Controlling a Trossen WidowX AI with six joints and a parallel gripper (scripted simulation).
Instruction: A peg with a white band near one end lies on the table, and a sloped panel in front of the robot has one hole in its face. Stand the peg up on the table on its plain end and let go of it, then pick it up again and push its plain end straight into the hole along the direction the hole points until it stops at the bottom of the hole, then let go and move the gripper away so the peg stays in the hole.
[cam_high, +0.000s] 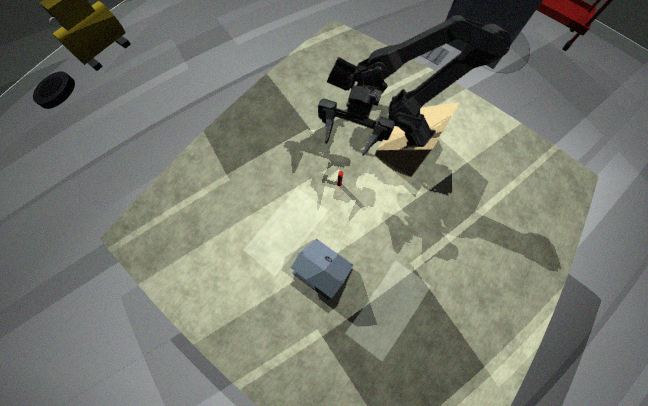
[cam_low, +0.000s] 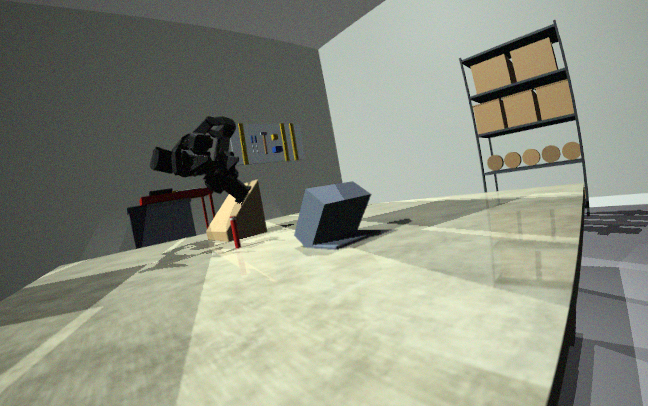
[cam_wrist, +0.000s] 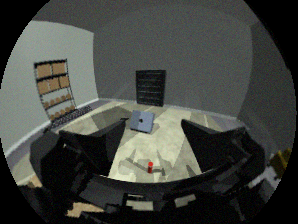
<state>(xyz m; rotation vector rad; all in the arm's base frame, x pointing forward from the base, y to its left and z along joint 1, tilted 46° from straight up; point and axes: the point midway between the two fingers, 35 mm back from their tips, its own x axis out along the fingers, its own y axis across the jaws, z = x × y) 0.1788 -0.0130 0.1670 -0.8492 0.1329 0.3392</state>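
Right now my gripper tip is 170 mm above the red peg. From my gripper tip the other things lie so: blue-grey sloped panel 230 mm ahead, 130 mm to the left, 170 mm below.
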